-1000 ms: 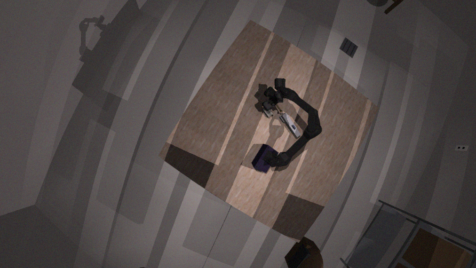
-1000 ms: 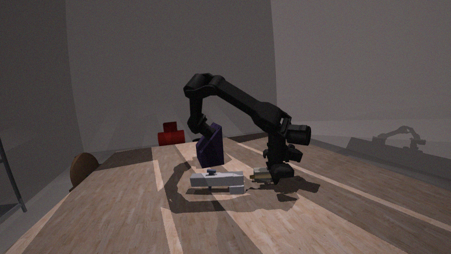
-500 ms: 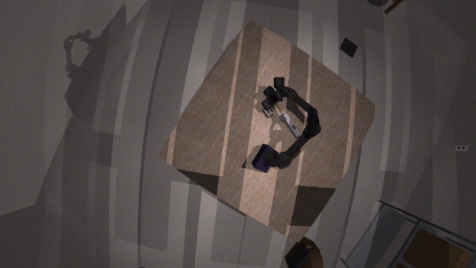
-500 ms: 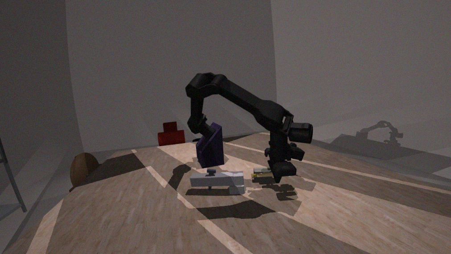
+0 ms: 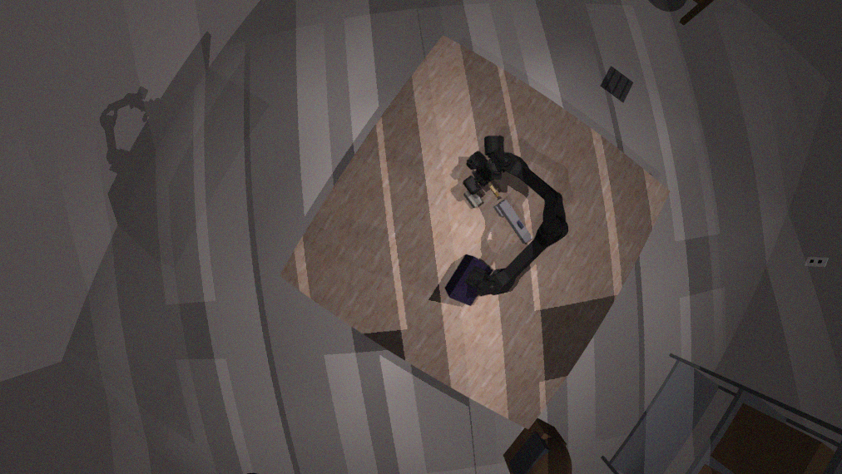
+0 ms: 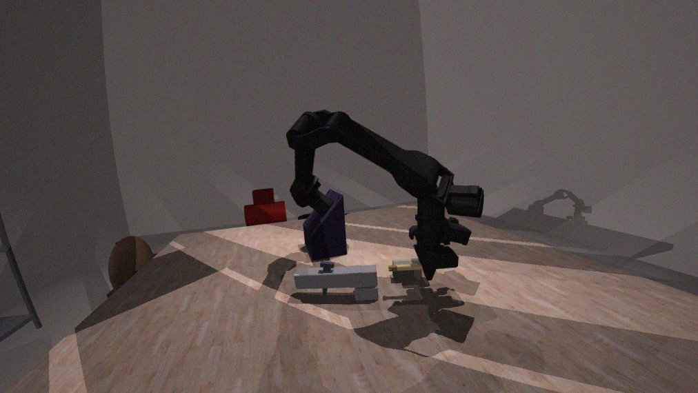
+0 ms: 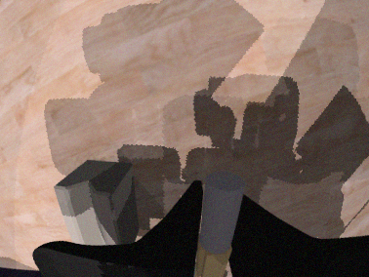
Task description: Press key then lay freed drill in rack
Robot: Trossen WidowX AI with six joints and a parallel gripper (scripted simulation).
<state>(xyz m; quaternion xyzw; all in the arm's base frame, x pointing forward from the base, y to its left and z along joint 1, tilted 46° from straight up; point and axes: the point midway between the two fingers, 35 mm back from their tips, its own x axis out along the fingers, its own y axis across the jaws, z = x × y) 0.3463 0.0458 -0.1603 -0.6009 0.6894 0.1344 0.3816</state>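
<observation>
Right now my gripper tip is 10 mm past the drill, 40 mm to the left of it and 30 mm below it. From my gripper tip the other things lie so: rack 80 mm behind, 10 mm to the right, 10 mm below; long grey housing 70 mm behind, 190 mm to the right, 10 mm above; small blue key 80 mm behind, 210 mm to the right, 20 mm above.
</observation>
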